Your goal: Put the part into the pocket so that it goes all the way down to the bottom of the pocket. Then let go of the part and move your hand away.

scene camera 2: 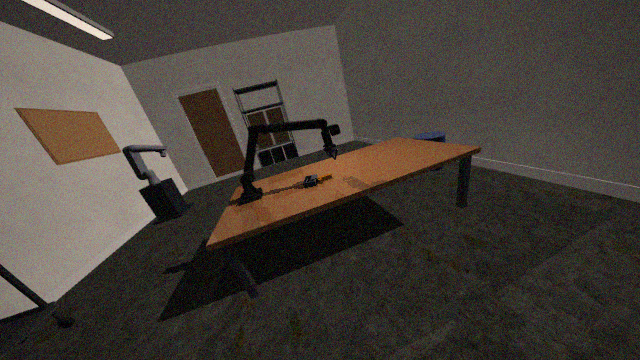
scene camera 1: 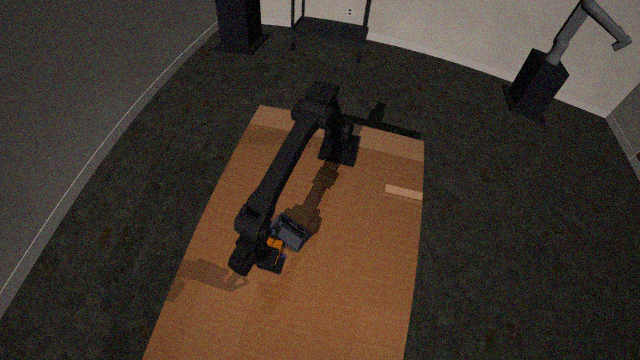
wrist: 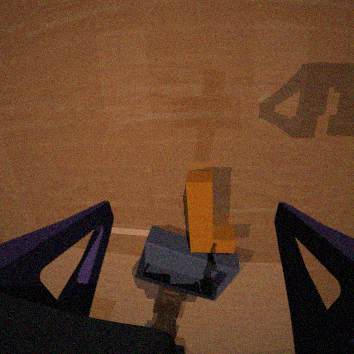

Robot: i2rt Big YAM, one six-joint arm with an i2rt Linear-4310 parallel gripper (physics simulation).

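Frame: origin at the arm's base, x ahead, y left, z up, level; millimetres.
Where they show: gripper, between the fingertips: point(scene camera 2: 332, 157) point(scene camera 1: 263, 267) point(wrist: 191, 210); arm's base, origin of its link: point(scene camera 2: 251, 194) point(scene camera 1: 339, 146).
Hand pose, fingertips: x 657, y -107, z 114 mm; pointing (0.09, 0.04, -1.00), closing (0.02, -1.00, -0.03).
Note:
Things, the pixels of their top centre, and the offset from my fingertips. Level surfaces: height alone.
- orange L-shaped part, centre of its top: point(wrist: 212, 221) point(scene camera 1: 271, 252) point(scene camera 2: 324, 176) dx -96, dy -17, dz -113 mm
- blue-grey block with the pocket, centre of its top: point(wrist: 183, 275) point(scene camera 1: 289, 230) point(scene camera 2: 310, 178) dx -199, dy +20, dz -106 mm
- wooden table, height of its surface: dz -142 mm
The orange L-shaped part point(scene camera 1: 275, 244) point(scene camera 2: 325, 178) point(wrist: 201, 215) lies low beside the blue-grey block with the pocket point(scene camera 1: 295, 238) point(scene camera 2: 308, 183) point(wrist: 167, 256), mostly outside it. In the wrist view its short-leg end overlaps the block's near edge; whether they touch is unclear. The block sits on the table, its hollow partly in dark shadow. My gripper point(scene camera 1: 274, 260) point(scene camera 2: 333, 154) point(wrist: 191, 210) is open and empty, above the table. In the wrist view its fingers stand wide to the left and right of the part, and the part is not between them. The arm partly hides the part in scene camera 1.
The arm's base stands at the end of the wooden table point(scene camera 1: 360, 260) point(scene camera 2: 395, 160). A pale strip point(scene camera 1: 403, 192) lies near one long edge. Arm shadows fall across the table top. Another robot arm on a dark pedestal point(scene camera 1: 537, 82) point(scene camera 2: 162, 200) stands off the table.

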